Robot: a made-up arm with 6 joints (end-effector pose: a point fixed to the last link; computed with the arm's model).
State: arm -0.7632 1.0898 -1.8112 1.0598 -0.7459 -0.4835
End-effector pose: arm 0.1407 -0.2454 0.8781 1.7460 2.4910 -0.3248
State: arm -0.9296 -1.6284 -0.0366 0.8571 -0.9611 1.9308
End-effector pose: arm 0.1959 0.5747 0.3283 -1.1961 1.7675 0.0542
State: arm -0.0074 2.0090 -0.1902 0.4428 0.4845 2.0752
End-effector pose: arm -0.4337 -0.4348 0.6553 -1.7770 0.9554 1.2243
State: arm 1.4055 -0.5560 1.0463 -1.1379 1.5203 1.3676
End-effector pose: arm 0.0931 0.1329 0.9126 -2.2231 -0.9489 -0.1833
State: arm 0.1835 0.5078 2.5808 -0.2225 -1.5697 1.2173
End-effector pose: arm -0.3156 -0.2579 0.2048 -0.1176 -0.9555 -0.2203
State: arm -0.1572 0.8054 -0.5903 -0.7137 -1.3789 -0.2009
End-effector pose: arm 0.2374 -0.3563 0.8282 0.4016 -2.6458 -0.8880
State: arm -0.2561 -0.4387 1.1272 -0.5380 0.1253 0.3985
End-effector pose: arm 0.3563 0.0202 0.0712 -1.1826 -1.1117 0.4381
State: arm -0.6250 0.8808 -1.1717 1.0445 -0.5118 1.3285
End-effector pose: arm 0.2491 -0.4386 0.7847 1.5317 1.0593 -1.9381
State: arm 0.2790 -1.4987 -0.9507 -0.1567 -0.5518 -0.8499
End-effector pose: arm -0.0857 0.2723 0.9438 1.8300 -0.9368 -0.0071
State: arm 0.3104 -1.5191 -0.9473 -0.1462 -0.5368 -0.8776
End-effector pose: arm -0.1087 0.2768 0.9415 1.8149 -0.9277 0.0330
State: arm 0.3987 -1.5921 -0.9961 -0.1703 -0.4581 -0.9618
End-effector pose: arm -0.1784 0.2629 0.9429 1.8001 -0.7976 0.1068
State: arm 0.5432 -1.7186 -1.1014 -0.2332 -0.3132 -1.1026
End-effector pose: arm -0.2845 0.2263 0.9347 1.7343 -0.5362 0.2282
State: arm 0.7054 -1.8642 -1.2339 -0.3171 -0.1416 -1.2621
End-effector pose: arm -0.3821 0.1795 0.9106 1.5679 -0.2308 0.3685
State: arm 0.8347 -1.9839 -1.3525 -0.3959 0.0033 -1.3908
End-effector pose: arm -0.4398 0.1426 0.8862 1.3576 0.0101 0.4680
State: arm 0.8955 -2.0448 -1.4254 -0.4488 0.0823 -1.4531
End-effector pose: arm -0.4571 0.1226 0.8779 1.2253 0.1413 0.5068
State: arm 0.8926 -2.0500 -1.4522 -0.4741 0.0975 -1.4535
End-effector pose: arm -0.4482 0.1131 0.8857 1.2101 0.1873 0.5062
